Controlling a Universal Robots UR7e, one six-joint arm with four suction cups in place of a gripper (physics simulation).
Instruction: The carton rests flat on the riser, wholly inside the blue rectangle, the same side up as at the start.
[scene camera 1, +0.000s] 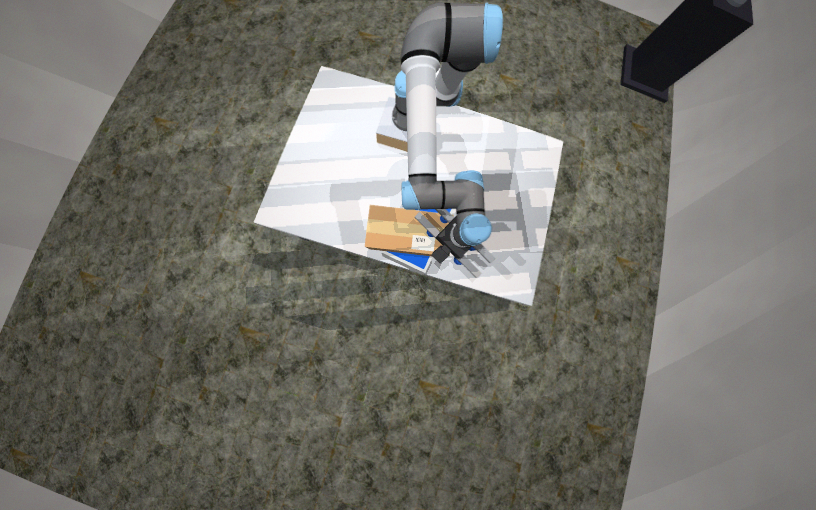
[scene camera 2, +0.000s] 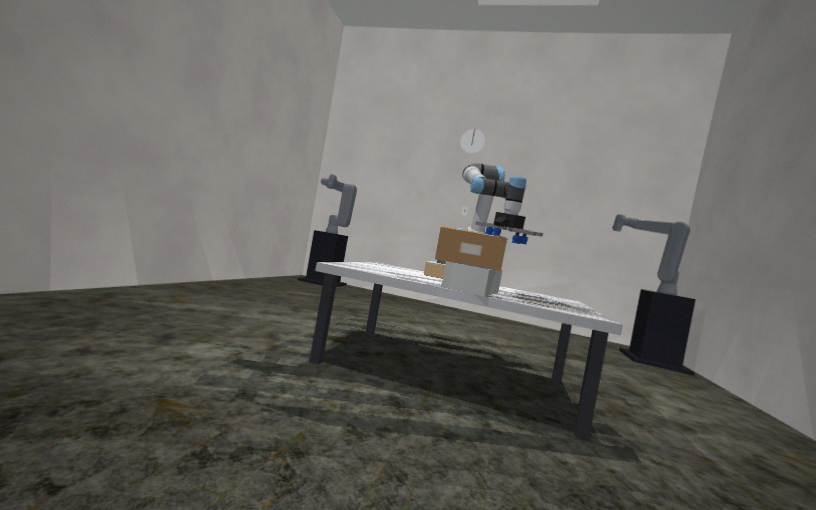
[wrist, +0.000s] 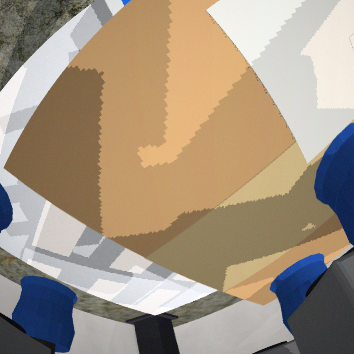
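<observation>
The brown carton has a white label and sits at the top of the grey riser. I cannot tell whether there is a gap under it. It overhangs the riser on the left in scene camera 2. Part of the blue rectangle shows beyond the carton's front edge. My suction gripper is over the carton's right end. Some of the blue cups rest on the carton top and the others hang past its edge. The gripper is holding the carton.
The white table carries the riser and my arm's base. A small wooden block lies by the base. Two other arms on black pedestals stand off the table.
</observation>
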